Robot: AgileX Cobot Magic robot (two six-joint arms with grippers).
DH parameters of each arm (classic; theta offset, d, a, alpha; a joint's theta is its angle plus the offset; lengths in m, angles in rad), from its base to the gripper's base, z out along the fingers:
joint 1: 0 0.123 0 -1.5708
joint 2: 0.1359 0 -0.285 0
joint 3: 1.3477 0 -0.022 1.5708
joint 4: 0 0.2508 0 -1.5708
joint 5: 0 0 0.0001 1.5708
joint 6: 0 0.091 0 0
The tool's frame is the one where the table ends.
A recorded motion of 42 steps. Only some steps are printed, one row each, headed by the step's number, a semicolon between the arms.
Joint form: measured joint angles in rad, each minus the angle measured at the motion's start. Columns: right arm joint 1, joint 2, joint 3, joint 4, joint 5, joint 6; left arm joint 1, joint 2, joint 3, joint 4, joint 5, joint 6.
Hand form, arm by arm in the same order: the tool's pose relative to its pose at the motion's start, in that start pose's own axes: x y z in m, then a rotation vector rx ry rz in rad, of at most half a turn. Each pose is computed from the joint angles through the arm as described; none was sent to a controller.
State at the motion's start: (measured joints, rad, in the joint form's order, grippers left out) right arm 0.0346 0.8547 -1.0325 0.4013 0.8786 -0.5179; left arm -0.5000 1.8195 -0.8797 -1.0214 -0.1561 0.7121
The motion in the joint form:
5: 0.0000 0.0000 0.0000 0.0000 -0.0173 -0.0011; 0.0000 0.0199 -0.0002 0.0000 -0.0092 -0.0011
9: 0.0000 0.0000 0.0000 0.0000 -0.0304 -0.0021; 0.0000 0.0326 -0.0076 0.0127 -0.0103 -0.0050
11: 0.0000 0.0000 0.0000 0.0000 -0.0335 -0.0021; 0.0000 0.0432 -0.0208 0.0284 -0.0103 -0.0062
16: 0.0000 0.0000 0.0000 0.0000 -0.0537 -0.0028; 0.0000 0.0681 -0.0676 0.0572 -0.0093 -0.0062
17: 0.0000 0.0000 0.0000 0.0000 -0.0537 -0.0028; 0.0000 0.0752 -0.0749 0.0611 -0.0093 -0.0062
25: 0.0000 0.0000 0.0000 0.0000 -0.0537 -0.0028; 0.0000 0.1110 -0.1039 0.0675 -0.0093 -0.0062
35: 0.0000 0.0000 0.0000 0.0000 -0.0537 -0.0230; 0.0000 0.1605 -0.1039 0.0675 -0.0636 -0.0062
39: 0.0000 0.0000 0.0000 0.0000 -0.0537 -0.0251; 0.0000 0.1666 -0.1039 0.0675 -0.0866 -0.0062
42: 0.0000 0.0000 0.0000 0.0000 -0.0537 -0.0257; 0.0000 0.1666 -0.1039 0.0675 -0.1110 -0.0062
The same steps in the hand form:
5: -0.0014 -0.0008 0.0000 0.0086 -0.0150 -0.0011; 0.0040 0.0013 0.0052 -0.0119 0.0117 0.0016
9: -0.0024 -0.0014 0.0000 0.0151 -0.0264 -0.0021; 0.0045 0.0009 0.0085 -0.0125 0.0145 0.0109
11: -0.0026 -0.0015 0.0000 0.0166 -0.0291 -0.0021; 0.0026 -0.0002 0.0114 -0.0096 0.0105 0.0249
16: -0.0042 -0.0024 -0.0001 0.0266 -0.0466 -0.0028; -0.0067 -0.0044 0.0180 0.0008 -0.0125 0.0503
17: -0.0042 -0.0024 -0.0001 0.0266 -0.0466 -0.0028; -0.0073 -0.0049 0.0200 0.0013 -0.0131 0.0542
25: -0.0042 -0.0024 -0.0001 0.0266 -0.0466 -0.0028; -0.0076 -0.0064 0.0296 0.0003 -0.0073 0.0614
35: -0.0042 -0.0024 -0.0001 0.0271 -0.0464 -0.0230; 0.0018 -0.0011 0.0428 -0.0468 -0.0026 0.0689
39: -0.0042 -0.0024 -0.0001 0.0272 -0.0463 -0.0251; 0.0018 0.0005 0.0443 -0.0627 -0.0148 0.0703
42: -0.0042 -0.0024 -0.0001 0.0272 -0.0463 -0.0257; 0.0000 0.0018 0.0441 -0.0778 -0.0339 0.0708

